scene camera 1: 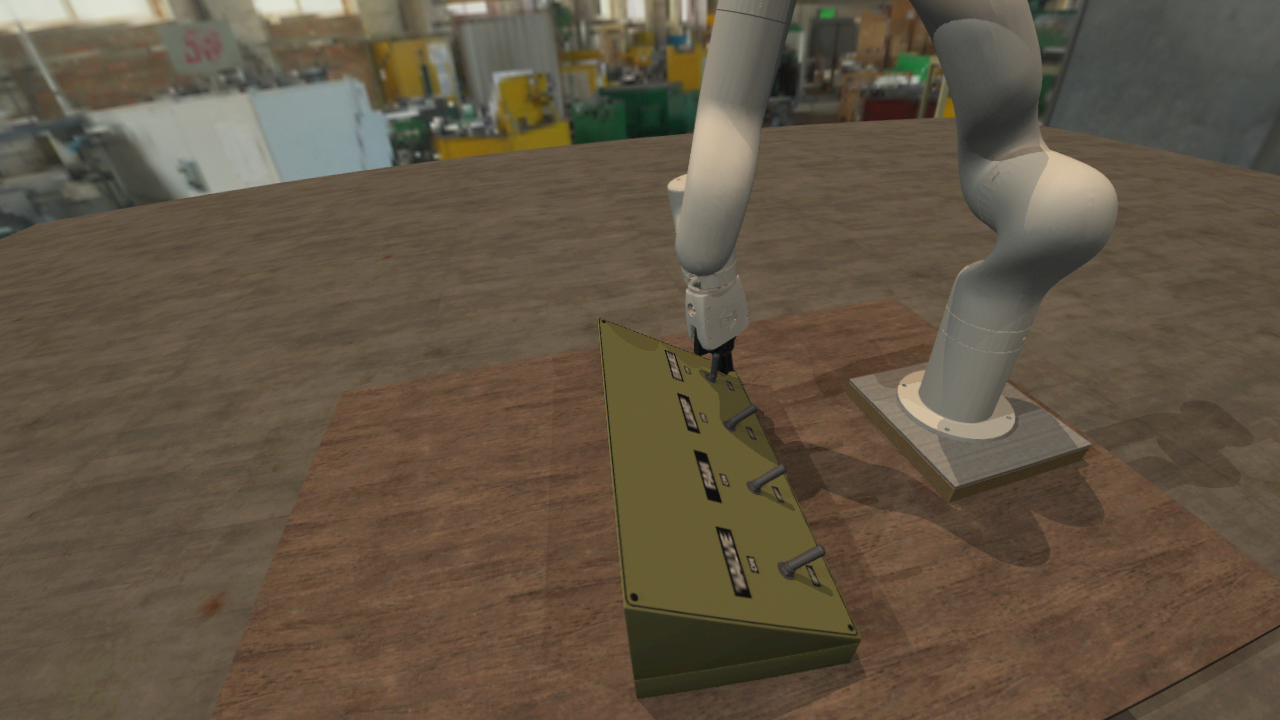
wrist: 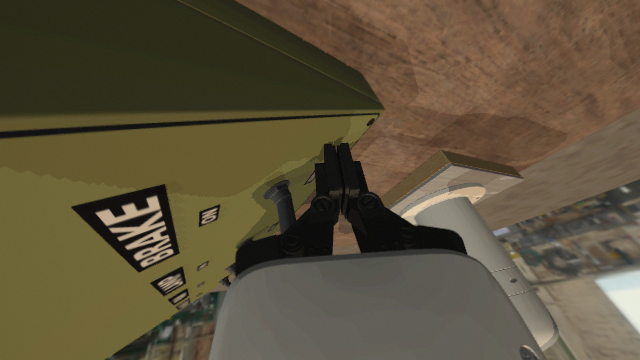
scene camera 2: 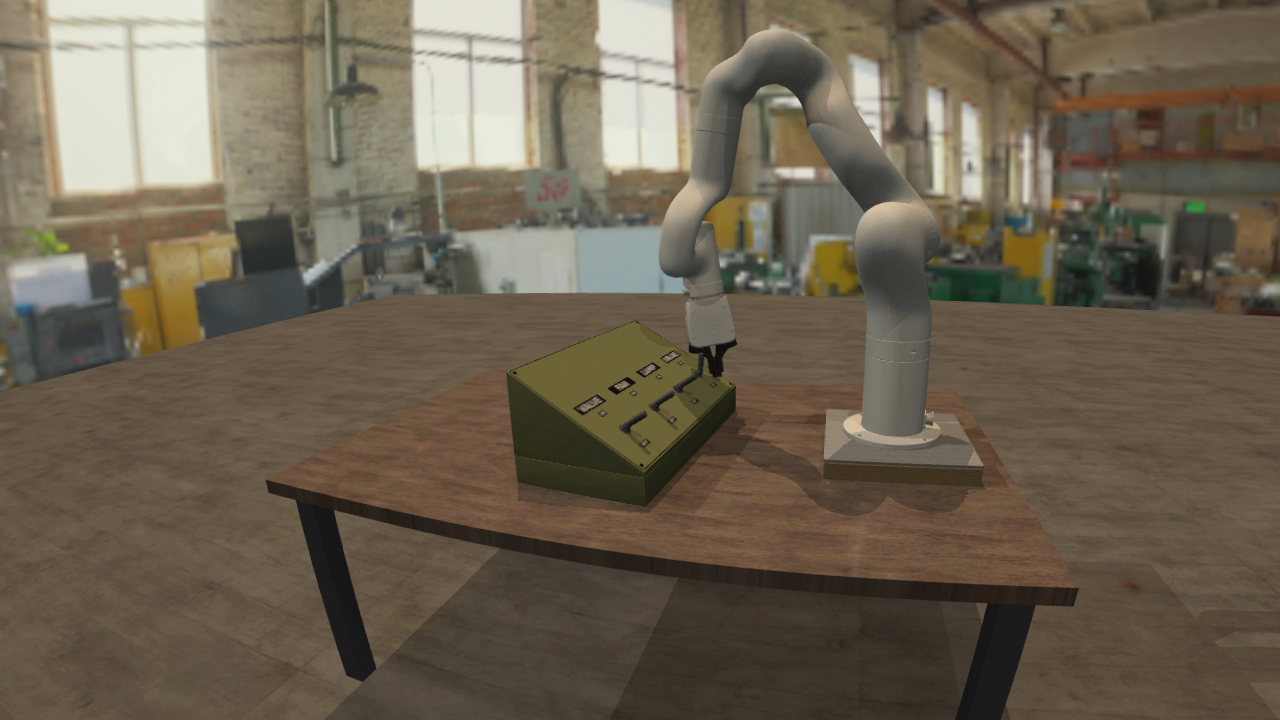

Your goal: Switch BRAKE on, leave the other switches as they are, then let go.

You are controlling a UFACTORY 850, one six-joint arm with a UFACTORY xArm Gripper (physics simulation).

same spot on olive switch panel: [scene camera 2: 568, 409] = [scene camera 1: 736, 605]
